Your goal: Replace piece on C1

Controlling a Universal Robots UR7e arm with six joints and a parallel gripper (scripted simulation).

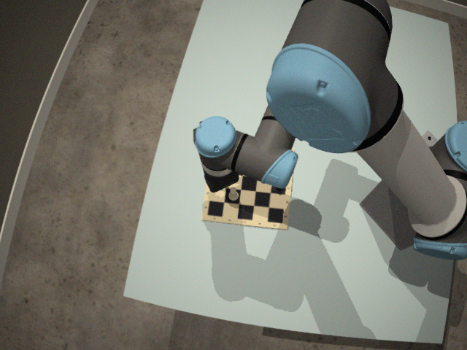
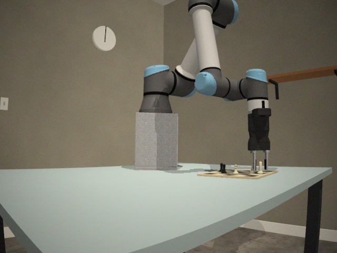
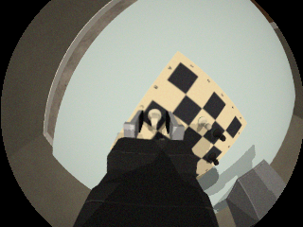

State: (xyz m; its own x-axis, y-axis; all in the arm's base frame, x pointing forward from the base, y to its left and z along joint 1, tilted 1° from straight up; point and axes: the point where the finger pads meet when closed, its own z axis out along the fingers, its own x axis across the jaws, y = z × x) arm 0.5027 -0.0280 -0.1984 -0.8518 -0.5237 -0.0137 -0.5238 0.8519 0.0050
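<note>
The white king is 40 mm behind my hand and 40 mm to the left of it. The rest, counted from my hand: white pawn 80 mm behind, 40 mm to the right, 20 mm below; chessboard 80 mm behind, 30 mm below.
</note>
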